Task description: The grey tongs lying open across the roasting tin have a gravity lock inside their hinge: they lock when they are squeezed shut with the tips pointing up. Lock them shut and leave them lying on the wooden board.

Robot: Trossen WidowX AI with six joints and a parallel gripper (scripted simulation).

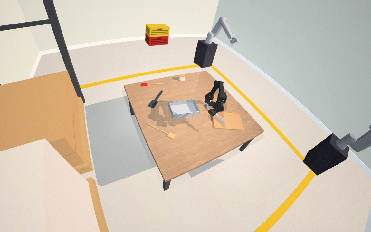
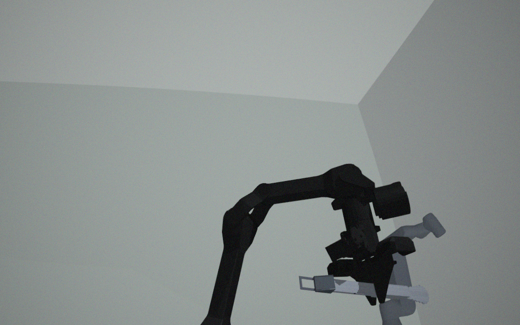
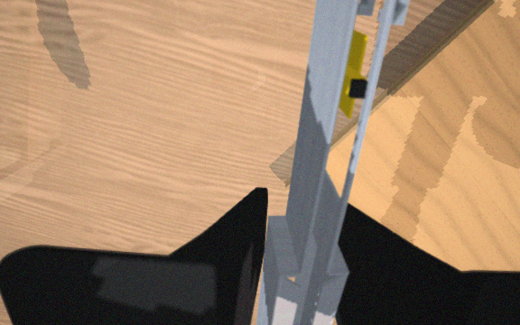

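The yellow piece lies 50 mm to the right of my gripper tip and 30 mm above it. Also, from my gripper tip: wooden board: 230 mm behind, 70 mm to the left, 150 mm below; then toothed tong arm: 20 mm to the left, 20 mm above; then grey roasting tin: 120 mm ahead, 310 mm to the right, 130 mm below.
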